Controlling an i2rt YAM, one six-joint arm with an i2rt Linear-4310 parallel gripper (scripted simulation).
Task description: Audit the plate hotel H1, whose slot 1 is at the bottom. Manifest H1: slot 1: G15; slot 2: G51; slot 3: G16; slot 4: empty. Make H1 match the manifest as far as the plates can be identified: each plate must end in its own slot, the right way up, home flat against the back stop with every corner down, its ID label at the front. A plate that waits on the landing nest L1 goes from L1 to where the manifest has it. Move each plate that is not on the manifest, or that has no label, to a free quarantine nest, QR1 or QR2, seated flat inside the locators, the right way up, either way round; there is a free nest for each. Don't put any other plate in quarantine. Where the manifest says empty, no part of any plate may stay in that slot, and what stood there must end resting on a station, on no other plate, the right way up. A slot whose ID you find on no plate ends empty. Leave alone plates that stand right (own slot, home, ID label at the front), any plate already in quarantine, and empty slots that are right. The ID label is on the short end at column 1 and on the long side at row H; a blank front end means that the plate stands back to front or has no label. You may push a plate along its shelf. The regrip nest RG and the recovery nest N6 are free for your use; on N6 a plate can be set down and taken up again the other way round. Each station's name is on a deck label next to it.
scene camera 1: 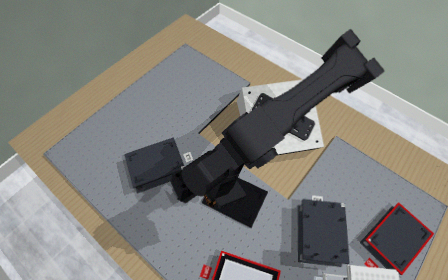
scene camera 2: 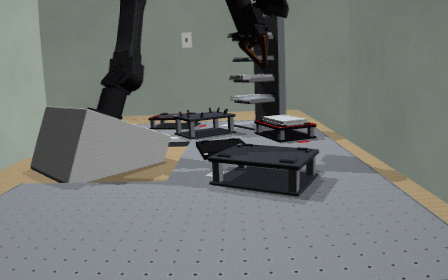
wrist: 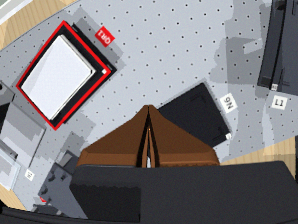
Observation:
In view: the gripper [scene camera 2: 264, 68], a plate hotel H1 [scene camera 2: 276, 47], a flat black pad [scene camera 1: 250, 205] and a red-bordered quarantine nest [scene camera 1: 400, 237].
The gripper shows as well in the wrist view [wrist: 148, 112]. The flat black pad shows as well in the wrist view [wrist: 202, 120].

